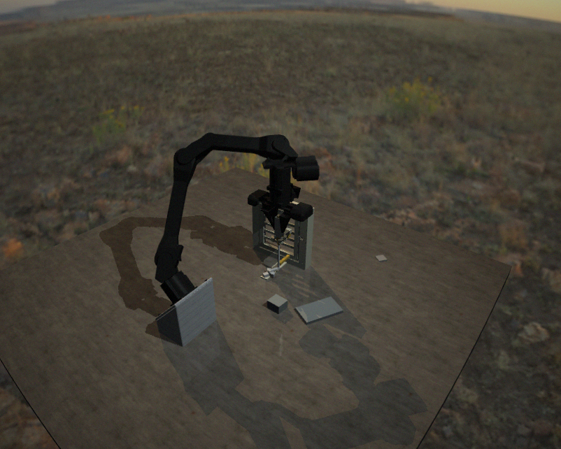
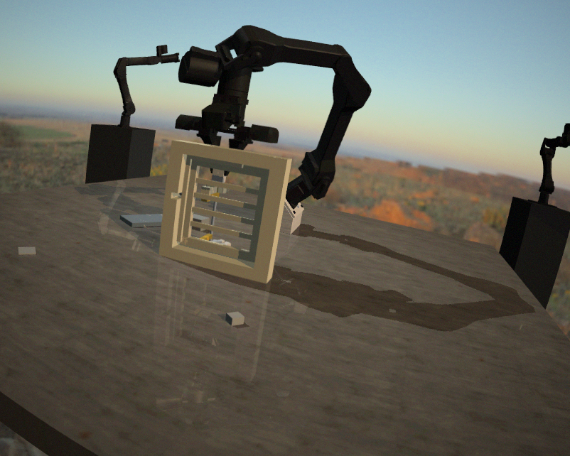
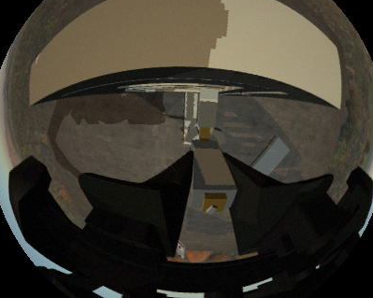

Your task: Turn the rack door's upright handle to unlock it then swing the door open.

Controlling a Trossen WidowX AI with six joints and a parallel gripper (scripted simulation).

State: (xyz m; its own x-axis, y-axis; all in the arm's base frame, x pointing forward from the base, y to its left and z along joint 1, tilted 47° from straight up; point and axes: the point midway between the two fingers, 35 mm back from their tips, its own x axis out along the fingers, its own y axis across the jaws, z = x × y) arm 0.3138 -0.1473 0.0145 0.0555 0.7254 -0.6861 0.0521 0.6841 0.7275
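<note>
The handle is 10 mm behind my gripper tip and 20 mm below it. From my gripper tip the other things lie so: flat grey plate: 100 mm behind, 190 mm to the right, 140 mm below; then small tile: 240 mm ahead, 250 mm to the right, 150 mm below; then small pale cube: 260 mm ahead, 130 mm to the left, 140 mm below.
</note>
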